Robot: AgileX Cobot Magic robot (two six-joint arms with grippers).
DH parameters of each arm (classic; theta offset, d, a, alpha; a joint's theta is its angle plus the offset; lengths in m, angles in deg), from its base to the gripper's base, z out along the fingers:
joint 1: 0 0.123 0 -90
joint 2: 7.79 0 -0.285 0
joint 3: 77.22 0 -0.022 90
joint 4: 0 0.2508 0 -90
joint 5: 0 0 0.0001 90
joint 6: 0 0.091 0 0
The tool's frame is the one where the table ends.
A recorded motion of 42 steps. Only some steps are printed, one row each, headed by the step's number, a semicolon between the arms.
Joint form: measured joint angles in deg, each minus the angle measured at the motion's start. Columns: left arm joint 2, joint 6, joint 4, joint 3, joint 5, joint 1; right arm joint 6, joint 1, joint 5, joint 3, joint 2, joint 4.
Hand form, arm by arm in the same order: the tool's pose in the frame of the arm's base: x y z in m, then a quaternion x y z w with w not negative. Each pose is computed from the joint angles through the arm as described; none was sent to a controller.
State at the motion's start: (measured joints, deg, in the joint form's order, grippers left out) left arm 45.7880 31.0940 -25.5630 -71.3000 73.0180 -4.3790; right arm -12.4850 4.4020 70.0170 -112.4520 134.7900 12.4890
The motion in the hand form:
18: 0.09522 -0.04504 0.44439 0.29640 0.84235 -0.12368 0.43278; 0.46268 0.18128 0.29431 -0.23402 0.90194 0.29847 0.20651
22: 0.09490 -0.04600 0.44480 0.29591 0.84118 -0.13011 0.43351; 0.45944 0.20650 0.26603 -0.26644 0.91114 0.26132 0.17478
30: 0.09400 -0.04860 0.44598 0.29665 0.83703 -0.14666 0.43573; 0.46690 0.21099 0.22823 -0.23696 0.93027 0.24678 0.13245
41: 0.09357 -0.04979 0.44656 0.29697 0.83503 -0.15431 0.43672; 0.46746 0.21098 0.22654 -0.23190 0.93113 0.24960 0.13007
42: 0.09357 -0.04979 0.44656 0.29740 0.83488 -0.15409 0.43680; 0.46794 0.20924 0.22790 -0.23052 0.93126 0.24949 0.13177
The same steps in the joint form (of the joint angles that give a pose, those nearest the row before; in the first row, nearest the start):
18: 0.00 -0.05 -0.05 0.00 0.00 0.00; -5.18 11.22 1.35 -18.33 -4.76 22.91
22: 0.00 -0.16 -0.77 0.00 0.00 0.00; -5.08 14.84 1.65 -18.33 -2.01 17.78
30: 0.00 -0.15 -2.75 0.00 0.00 0.00; -1.23 15.36 1.65 -18.33 2.09 15.63
41: 0.00 -0.16 -3.66 0.00 0.00 0.00; -0.81 15.29 1.60 -18.33 2.31 15.94
42: 0.00 -0.10 -3.66 0.00 0.00 0.00; -0.81 15.09 1.60 -18.34 2.15 15.94

